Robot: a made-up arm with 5 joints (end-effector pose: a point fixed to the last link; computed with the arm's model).
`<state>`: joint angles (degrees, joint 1 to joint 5).
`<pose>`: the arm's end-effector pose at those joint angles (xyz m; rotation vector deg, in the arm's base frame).
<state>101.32 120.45 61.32 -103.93 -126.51</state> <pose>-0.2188 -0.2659 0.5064 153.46 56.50 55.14</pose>
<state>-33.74 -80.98 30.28 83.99 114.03</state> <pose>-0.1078 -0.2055 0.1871 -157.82 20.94 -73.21</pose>
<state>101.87 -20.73 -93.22 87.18 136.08</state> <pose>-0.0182 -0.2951 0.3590 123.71 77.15 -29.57</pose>
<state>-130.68 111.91 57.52 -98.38 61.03</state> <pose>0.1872 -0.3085 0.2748 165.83 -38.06 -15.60</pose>
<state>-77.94 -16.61 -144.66 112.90 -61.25</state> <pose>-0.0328 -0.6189 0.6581 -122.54 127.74 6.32</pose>
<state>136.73 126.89 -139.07 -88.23 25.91</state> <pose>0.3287 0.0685 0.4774 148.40 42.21 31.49</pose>
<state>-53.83 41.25 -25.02 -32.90 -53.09</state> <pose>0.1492 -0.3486 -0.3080 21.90 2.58 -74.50</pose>
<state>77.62 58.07 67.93 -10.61 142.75</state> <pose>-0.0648 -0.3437 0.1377 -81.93 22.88 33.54</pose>
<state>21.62 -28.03 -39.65 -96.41 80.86</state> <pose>0.1113 -0.1431 0.2217 55.32 15.07 38.15</pose>
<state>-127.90 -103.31 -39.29 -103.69 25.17</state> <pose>-0.2548 -0.1097 -0.0536 8.63 114.51 6.35</pose>
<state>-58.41 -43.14 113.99 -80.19 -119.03</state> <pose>-0.2625 0.1608 0.1012 49.05 45.97 -20.04</pose>
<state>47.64 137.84 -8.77 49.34 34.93</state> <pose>0.1525 0.0602 0.2946 65.86 -0.41 58.63</pose>
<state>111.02 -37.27 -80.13 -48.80 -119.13</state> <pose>-0.3718 -0.4948 -0.0233 -5.50 63.76 60.11</pose>
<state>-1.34 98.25 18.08 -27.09 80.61</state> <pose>-0.0294 -0.1216 0.2558 86.03 33.05 95.28</pose>
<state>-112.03 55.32 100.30 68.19 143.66</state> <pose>0.0448 -0.2672 0.4767 -27.78 151.63 54.52</pose>
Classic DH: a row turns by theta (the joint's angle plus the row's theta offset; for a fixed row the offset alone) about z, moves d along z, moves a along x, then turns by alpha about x. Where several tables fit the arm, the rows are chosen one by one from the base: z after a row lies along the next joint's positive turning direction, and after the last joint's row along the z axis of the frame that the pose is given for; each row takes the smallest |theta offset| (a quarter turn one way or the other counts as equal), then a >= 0, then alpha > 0; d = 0 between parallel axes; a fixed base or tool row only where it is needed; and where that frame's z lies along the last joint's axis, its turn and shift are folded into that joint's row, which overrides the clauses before.
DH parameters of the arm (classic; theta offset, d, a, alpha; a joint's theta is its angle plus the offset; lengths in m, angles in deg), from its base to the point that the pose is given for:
base (fixed): 0 0.1999 0 90
joint 1: -90 0.1953 0.04 -90
joint 2: -90 -0.0398 0.0621 90
joint 3: 0 0.0051 -0.0621 90
joint 4: 90 -0.2822 0.0353 -90
joint 5: 90 0.0238 0.1112 90
tool (fixed): 0 -0.2498 0 0

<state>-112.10 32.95 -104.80 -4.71 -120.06</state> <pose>-0.0540 -0.7634 0.3193 -103.61 20.37 21.47</pose>
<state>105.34 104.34 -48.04 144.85 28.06</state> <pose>0.3648 -0.2957 0.3684 -40.30 -32.66 -23.78</pose>
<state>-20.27 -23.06 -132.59 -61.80 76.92</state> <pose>0.0585 -0.4263 0.1998 55.60 -15.75 -67.48</pose>
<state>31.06 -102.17 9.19 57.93 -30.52</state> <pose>0.4033 -0.2718 0.4284 -160.47 -10.17 11.37</pose>
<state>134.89 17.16 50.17 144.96 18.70</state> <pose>-0.2826 -0.1409 0.2415 41.26 92.37 128.22</pose>
